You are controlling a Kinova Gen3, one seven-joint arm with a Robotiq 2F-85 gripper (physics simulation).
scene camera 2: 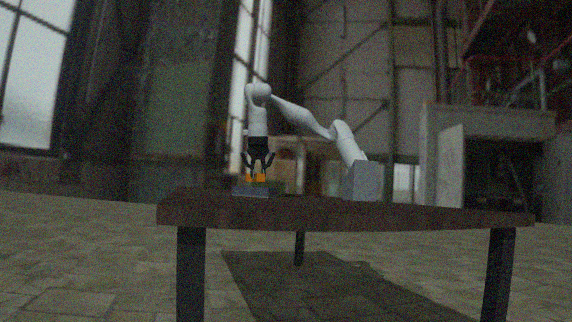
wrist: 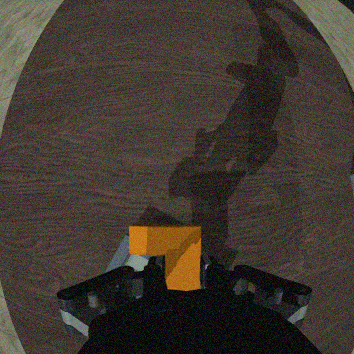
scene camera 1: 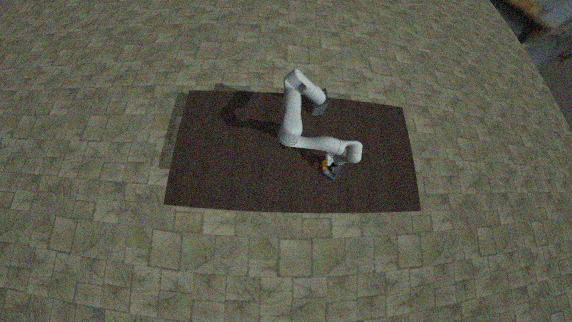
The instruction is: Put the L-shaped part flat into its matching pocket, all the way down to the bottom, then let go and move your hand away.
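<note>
My gripper is shut on the orange L-shaped part, gripping one arm of the L while the other arm sticks out to the left in the wrist view. The part looks level. The blue-grey pocket block sits on the table beneath it. In scene camera 2 a small gap shows between part and block. In the wrist view a block edge and a pale patch show left of the fingers; the part and gripper hide the rest, including the pocket outline.
The dark brown table carries the block. The grey robot base stands at the table's rear edge in scene camera 1. The arm's shadow falls across the table in the wrist view.
</note>
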